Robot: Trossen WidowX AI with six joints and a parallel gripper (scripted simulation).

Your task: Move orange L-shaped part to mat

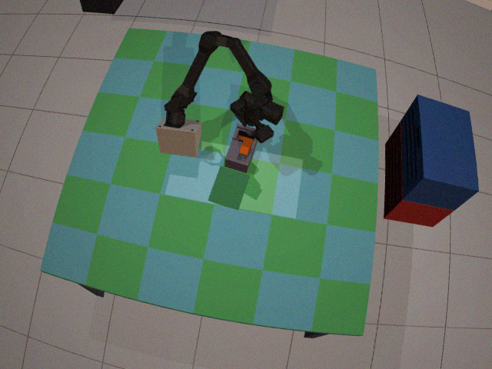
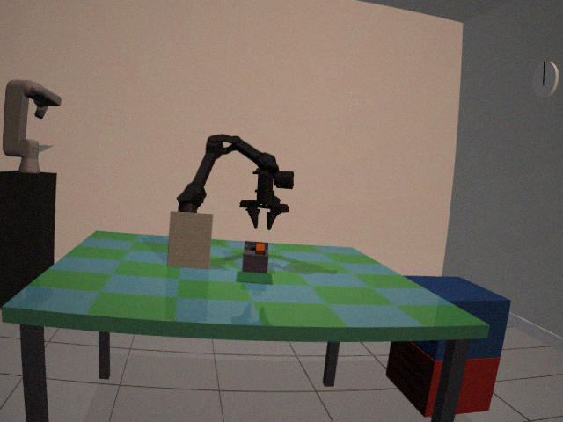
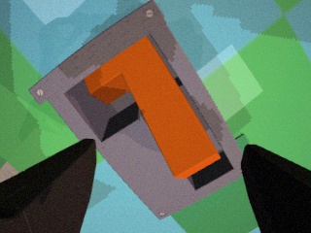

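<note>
Right now my gripper tip is 100 mm above the orange L-shaped part and 20 mm past it. The rest, counted from my gripper tip: dark green mat 180 mm to the right, 160 mm below, 30 mm behind.
</note>
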